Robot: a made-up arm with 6 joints. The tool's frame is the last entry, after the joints. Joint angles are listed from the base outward.
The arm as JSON. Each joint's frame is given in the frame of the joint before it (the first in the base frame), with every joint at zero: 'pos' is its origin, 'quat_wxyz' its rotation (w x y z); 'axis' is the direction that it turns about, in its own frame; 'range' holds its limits. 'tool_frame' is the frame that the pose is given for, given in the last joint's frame.
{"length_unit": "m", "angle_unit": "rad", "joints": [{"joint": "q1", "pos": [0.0, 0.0, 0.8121], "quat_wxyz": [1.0, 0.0, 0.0, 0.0], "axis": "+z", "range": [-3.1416, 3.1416]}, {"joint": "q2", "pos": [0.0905, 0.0, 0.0], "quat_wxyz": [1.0, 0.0, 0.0, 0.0], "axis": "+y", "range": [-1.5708, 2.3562]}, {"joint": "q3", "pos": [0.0, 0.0, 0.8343], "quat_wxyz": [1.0, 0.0, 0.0, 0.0], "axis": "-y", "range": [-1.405, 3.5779]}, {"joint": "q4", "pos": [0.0, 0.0, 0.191], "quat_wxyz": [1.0, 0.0, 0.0, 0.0], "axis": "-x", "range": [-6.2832, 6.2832]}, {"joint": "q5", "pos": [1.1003, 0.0, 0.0], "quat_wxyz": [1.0, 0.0, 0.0, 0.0], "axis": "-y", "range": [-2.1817, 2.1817]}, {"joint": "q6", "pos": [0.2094, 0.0, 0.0], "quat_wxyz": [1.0, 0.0, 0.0, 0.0], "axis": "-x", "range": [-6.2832, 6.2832]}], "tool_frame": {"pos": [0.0, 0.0, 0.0], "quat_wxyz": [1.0, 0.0, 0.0, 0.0]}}
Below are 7 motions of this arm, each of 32 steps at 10 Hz.
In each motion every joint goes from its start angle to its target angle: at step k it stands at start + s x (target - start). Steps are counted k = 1, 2, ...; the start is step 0. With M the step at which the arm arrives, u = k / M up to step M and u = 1 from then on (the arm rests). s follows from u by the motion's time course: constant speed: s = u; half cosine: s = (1 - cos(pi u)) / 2; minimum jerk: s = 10 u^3 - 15 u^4 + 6 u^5.
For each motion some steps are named. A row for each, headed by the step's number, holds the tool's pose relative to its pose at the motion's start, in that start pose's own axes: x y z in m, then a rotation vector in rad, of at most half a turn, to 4 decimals.
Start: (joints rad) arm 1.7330 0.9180 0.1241 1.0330 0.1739 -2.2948
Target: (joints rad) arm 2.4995 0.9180 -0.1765 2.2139 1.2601 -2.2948
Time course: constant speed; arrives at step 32
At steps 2, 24, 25, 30, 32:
2: 0.0107 0.0073 -0.1020 -0.0993 0.0988 0.0301
24: -0.2345 -0.2439 -1.0912 -1.0086 1.4358 0.1125
25: -0.2577 -0.2657 -1.1211 -1.0414 1.5034 0.0997
30: -0.3799 -0.3780 -1.2437 -1.1928 1.8427 0.0035
32: -0.4302 -0.4227 -1.2806 -1.2473 1.9775 -0.0520

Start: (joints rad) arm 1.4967 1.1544 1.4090 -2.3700 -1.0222 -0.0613
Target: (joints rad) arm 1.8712 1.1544 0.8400 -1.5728 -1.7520 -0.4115
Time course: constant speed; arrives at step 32
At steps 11, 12, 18, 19, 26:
11: 0.0016 -0.3943 -0.0364 0.2277 0.1877 -0.3527
12: -0.0014 -0.4297 -0.0440 0.2522 0.2056 -0.3862
18: -0.0310 -0.6358 -0.1032 0.4113 0.3145 -0.5920
19: -0.0379 -0.6689 -0.1153 0.4397 0.3328 -0.6269
26: -0.1002 -0.8855 -0.2144 0.6521 0.4616 -0.8771

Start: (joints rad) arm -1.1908 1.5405 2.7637 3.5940 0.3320 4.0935
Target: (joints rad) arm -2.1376 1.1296 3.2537 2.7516 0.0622 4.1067
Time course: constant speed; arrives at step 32
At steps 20, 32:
20: -0.3348 -0.8396 -0.1190 -0.0562 -0.2692 -0.6540
32: -0.6761 -1.0333 0.1275 -0.2040 -0.6439 -0.8542

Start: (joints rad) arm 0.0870 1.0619 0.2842 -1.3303 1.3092 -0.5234
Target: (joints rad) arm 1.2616 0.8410 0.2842 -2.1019 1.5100 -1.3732
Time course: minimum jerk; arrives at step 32
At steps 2, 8, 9, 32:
2: -0.0042 0.0011 -0.0017 0.0027 0.0013 -0.0003
8: -0.2021 0.0476 -0.0659 0.1254 0.0587 -0.0205
9: -0.2737 0.0622 -0.0831 0.1673 0.0790 -0.0302
32: -1.9381 0.1354 0.3920 0.8657 0.4520 -0.5909

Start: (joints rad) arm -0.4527 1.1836 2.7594 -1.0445 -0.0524 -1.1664
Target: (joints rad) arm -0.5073 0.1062 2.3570 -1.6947 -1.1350 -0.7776
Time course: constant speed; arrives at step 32
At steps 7, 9, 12, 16, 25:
7: 0.1195 0.1948 -0.1894 0.0210 0.2126 -0.0888
9: 0.1423 0.2549 -0.2495 0.0201 0.2818 -0.1108
12: 0.1661 0.3479 -0.3437 0.0127 0.3918 -0.1405
16: 0.1773 0.4759 -0.4750 -0.0091 0.5487 -0.1737
25: 0.1122 0.7690 -0.7801 -0.1085 0.9352 -0.2185

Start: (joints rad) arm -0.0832 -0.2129 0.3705 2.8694 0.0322 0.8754
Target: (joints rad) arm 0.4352 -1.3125 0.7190 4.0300 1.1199 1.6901
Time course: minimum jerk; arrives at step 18
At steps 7, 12, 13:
7: -0.4659 0.2602 -0.4383 -0.4947 0.1402 0.0252
12: -1.4911 0.8185 -0.4185 -0.9779 -0.0911 0.3630
13: -1.6482 0.8927 -0.3274 -0.9919 -0.1737 0.4028

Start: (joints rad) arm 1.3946 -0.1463 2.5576 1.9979 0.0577 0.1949
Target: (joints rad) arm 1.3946 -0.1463 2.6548 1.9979 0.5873 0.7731
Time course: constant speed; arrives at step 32
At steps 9, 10, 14, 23, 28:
9: -0.0084 -0.0350 0.0101 -0.1656 -0.1258 -0.0613
10: -0.0096 -0.0389 0.0112 -0.1842 -0.1392 -0.0694
14: -0.0151 -0.0542 0.0155 -0.2587 -0.1916 -0.1041
23: -0.0310 -0.0881 0.0249 -0.4268 -0.3015 -0.1963
28: -0.0418 -0.1064 0.0297 -0.5201 -0.3574 -0.2556

